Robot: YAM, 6 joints.
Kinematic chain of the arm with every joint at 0, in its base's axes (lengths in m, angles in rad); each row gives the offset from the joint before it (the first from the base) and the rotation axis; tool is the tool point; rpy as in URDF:
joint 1: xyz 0 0 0.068 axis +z
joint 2: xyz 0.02 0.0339 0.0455 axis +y
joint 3: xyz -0.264 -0.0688 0 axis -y
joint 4: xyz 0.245 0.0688 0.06 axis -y
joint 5: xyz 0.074 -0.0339 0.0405 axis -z
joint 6: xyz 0.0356 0 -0.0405 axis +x
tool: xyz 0 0 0 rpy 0 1.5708 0
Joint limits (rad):
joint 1: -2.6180..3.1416
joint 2: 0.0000..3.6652
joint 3: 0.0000..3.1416
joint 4: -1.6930..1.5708
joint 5: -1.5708..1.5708
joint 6: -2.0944..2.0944
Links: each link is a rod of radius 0.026 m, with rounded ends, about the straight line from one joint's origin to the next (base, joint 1, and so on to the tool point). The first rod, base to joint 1, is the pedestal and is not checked.
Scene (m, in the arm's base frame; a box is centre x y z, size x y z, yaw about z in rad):
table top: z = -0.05
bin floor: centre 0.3 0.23 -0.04 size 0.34 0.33 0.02 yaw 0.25
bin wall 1: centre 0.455 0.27 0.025 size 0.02 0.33 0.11 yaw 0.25
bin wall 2: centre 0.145 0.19 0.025 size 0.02 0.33 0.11 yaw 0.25
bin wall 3: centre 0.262 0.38 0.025 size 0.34 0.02 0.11 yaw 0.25
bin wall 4: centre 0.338 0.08 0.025 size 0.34 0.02 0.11 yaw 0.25
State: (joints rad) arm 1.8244 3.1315 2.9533 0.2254 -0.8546 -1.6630
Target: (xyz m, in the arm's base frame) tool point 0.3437 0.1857 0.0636
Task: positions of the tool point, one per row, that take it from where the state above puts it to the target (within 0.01 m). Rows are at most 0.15 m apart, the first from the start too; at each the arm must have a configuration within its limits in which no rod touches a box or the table.
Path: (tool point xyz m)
1: -0.0397 0.6260 0.1475
2: 0.1014 0.5970 0.1577
3: 0.2209 0.5249 0.1662
4: 0.3051 0.4213 0.1724
5: 0.3464 0.3025 0.1760
6: 0.3437 0.1857 0.1762
7: 0.3437 0.1857 0.0636

